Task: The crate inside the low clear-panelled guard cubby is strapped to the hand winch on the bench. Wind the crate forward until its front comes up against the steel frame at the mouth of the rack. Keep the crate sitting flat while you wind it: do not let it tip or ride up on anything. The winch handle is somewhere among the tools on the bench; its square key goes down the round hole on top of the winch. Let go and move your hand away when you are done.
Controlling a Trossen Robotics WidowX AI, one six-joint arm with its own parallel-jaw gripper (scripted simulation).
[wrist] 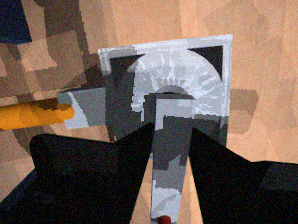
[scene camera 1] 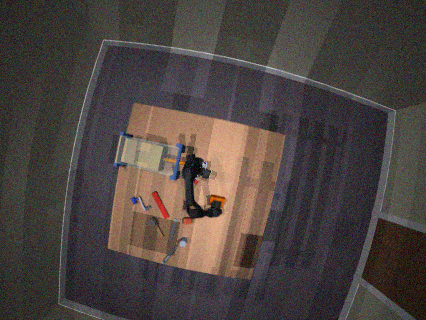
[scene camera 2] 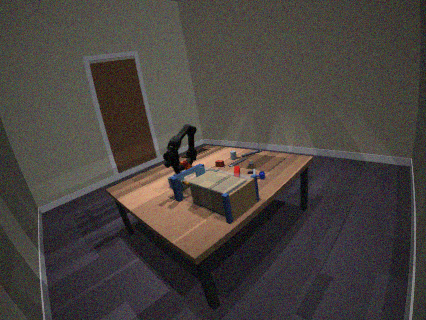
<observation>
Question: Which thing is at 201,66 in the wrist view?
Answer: A grey hand winch.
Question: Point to a clear-panelled cubby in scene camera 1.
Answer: At 156,157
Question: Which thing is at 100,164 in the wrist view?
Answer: The gripper.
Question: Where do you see a clear-panelled cubby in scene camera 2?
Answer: At 227,194
</observation>
